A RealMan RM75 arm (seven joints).
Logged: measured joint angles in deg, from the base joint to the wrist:
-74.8, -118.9, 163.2, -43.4, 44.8, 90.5, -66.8
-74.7, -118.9, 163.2, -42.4, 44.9, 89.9, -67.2
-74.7, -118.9, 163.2, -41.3, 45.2, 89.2, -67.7
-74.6, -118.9, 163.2, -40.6, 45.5, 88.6, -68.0
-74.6, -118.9, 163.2, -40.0, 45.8, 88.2, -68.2
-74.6, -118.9, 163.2, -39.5, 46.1, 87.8, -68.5
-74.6, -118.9, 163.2, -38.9, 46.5, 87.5, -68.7
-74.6, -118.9, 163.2, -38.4, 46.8, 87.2, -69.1
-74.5, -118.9, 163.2, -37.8, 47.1, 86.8, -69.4
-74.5, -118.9, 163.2, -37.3, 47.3, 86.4, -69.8
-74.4, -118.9, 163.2, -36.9, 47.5, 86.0, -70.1
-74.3, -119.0, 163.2, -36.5, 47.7, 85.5, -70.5
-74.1, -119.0, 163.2, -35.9, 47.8, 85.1, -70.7
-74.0, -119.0, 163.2, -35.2, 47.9, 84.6, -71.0
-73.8, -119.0, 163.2, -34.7, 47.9, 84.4, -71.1
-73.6, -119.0, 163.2, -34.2, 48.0, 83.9, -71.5
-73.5, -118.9, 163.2, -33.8, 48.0, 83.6, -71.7
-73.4, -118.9, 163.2, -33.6, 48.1, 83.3, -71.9
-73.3, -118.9, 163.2, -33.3, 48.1, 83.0, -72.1
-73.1, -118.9, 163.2, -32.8, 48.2, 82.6, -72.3
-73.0, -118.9, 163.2, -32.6, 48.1, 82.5, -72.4
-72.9, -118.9, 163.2, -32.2, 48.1, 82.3, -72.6
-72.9, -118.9, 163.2, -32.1, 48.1, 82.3, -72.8
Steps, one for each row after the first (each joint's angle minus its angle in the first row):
0.1, 0.0, 0.0, 1.0, 0.1, -0.6, -0.4
0.1, 0.0, 0.0, 2.1, 0.4, -1.3, -0.9
0.2, 0.0, 0.0, 2.8, 0.7, -1.9, -1.2
0.2, 0.0, 0.0, 3.4, 1.0, -2.3, -1.4
0.2, 0.0, 0.0, 3.9, 1.3, -2.7, -1.7
0.2, 0.0, 0.0, 4.5, 1.7, -3.0, -1.9
0.2, 0.0, 0.0, 5.0, 2.0, -3.3, -2.3
0.3, 0.0, 0.0, 5.6, 2.3, -3.7, -2.6
0.3, 0.0, 0.0, 6.1, 2.5, -4.1, -3.0
0.4, 0.0, 0.0, 6.5, 2.7, -4.5, -3.3
0.5, -0.1, 0.0, 6.9, 2.9, -5.0, -3.7
0.7, -0.1, 0.0, 7.5, 3.0, -5.4, -3.9
0.8, -0.1, 0.0, 8.2, 3.1, -5.9, -4.2
1.0, -0.1, 0.0, 8.7, 3.1, -6.1, -4.3
1.2, -0.1, 0.0, 9.2, 3.2, -6.6, -4.7
1.3, 0.0, 0.0, 9.6, 3.2, -6.9, -4.9
1.4, 0.0, 0.0, 9.8, 3.3, -7.2, -5.1
1.5, 0.0, 0.0, 10.1, 3.3, -7.5, -5.3
1.7, 0.0, 0.0, 10.6, 3.4, -7.9, -5.5
1.8, 0.0, 0.0, 10.8, 3.3, -8.0, -5.6
1.9, 0.0, 0.0, 11.2, 3.3, -8.2, -5.8
1.9, 0.0, 0.0, 11.3, 3.3, -8.2, -6.0

